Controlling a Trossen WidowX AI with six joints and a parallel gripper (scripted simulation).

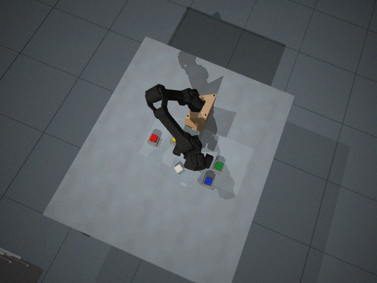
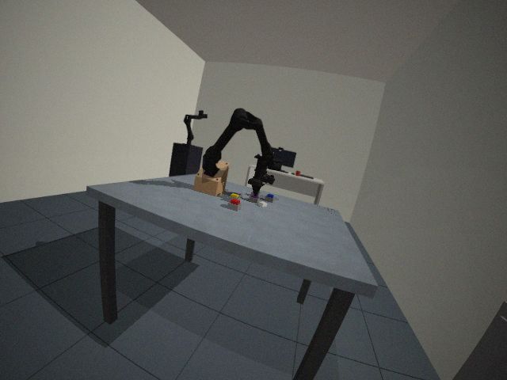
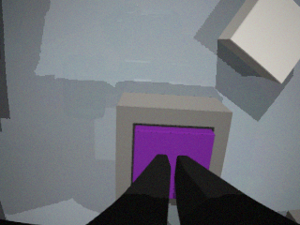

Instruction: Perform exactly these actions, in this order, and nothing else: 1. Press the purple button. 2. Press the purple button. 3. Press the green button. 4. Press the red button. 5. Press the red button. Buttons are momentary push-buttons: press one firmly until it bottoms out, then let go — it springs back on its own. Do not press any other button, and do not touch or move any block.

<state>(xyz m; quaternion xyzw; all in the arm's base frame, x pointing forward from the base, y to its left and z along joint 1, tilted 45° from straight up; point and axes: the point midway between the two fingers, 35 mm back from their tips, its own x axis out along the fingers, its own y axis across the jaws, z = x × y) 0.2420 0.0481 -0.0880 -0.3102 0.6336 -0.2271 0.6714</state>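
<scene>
My gripper tip is 1 cm above the purple button. From my gripper tip the other things lie so: small white block: 6 cm ahead, 4 cm to the right, 2 cm below; blue button: 12 cm to the left, 5 cm ahead; green button: 13 cm to the left, 4 cm behind.
</scene>
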